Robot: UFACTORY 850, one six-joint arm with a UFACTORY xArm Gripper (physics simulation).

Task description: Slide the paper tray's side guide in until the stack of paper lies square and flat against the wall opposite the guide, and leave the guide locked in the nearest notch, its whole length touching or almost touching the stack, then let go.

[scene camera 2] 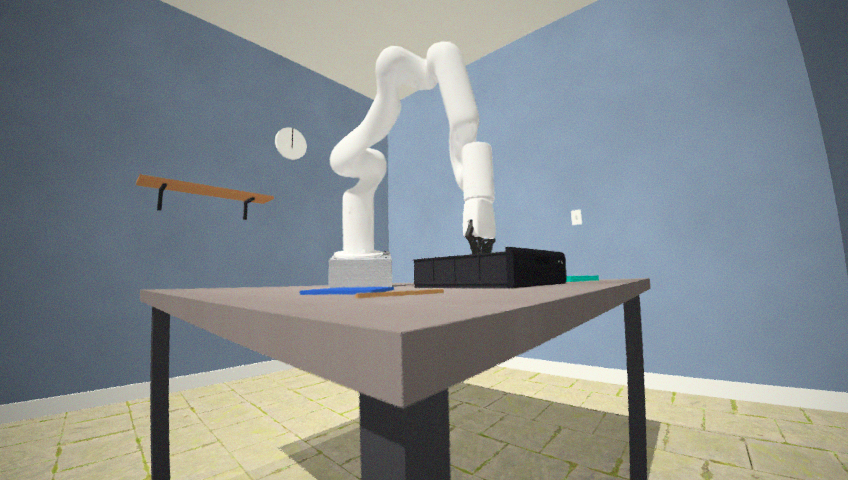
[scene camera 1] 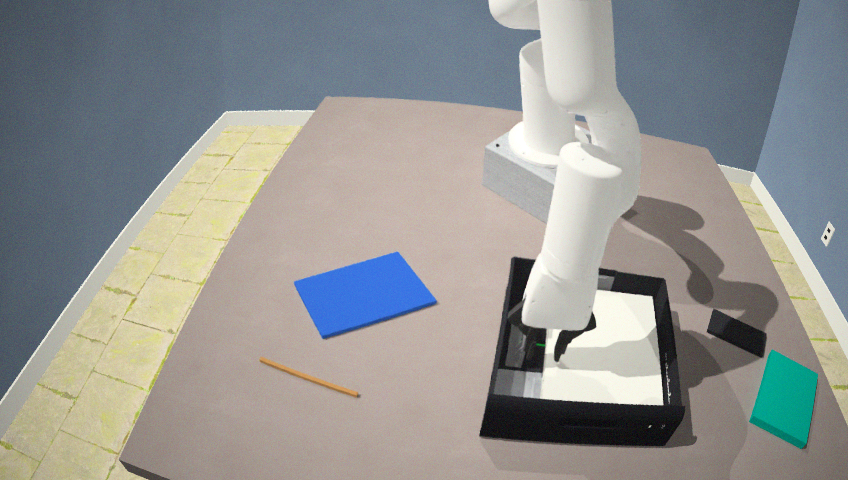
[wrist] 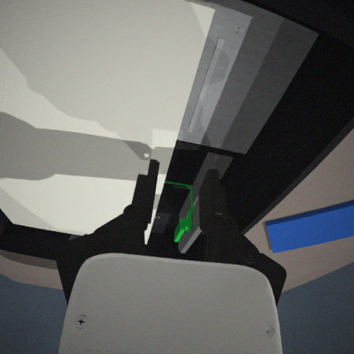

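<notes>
The black paper tray (scene camera 1: 538, 419) (scene camera 2: 464, 270) (wrist: 305, 102) stands on the table. The white paper stack (scene camera 1: 624, 321) (wrist: 75, 75) lies inside, close to the tray's right wall in scene camera 1's view. The side guide shows as an upright grey plate (wrist: 191, 240) with a green latch part (wrist: 183, 226); a strip of dark tray floor lies between the guide and the stack. My gripper (scene camera 1: 543, 356) (wrist: 180, 175) points down into the tray, fingers parted, one on each side of the guide and latch, holding nothing. In scene camera 2's view the tray wall hides the fingertips.
A blue slab (scene camera 1: 365, 295) (scene camera 2: 345, 290) (wrist: 310, 227) and an orange stick (scene camera 1: 309, 377) (scene camera 2: 399, 293) lie left of the tray in scene camera 1's view. A black block (scene camera 1: 736, 333) and a teal block (scene camera 1: 785, 397) (scene camera 2: 583, 278) lie right. The tray walls surround my fingers.
</notes>
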